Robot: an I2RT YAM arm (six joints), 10 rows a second.
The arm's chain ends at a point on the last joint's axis. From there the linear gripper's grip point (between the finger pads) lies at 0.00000 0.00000 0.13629 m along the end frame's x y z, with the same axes.
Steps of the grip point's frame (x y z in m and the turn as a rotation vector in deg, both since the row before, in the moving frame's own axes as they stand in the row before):
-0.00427, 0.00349, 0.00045, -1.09, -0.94, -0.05
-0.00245, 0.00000, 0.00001, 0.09, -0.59, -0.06
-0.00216, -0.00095, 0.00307, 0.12, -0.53, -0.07
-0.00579, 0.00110, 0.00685, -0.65, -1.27, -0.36
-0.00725, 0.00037, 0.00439, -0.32, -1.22, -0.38
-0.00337, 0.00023, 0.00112, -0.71, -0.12, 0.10
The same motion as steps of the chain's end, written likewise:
-0.00204, 0.00090, 0.00049, -1.09, -0.94, -0.05
-0.00105, 0.00021, 0.00002, 0.09, -0.59, -0.06
-0.00090, -0.00067, 0.00308, 0.12, -0.53, -0.07
-0.00277, -0.00046, 0.00689, -0.65, -1.27, -0.36
-0.00435, -0.00040, 0.00442, -0.32, -1.22, -0.38
-0.00308, -0.00146, 0.00113, -0.71, -0.12, 0.10

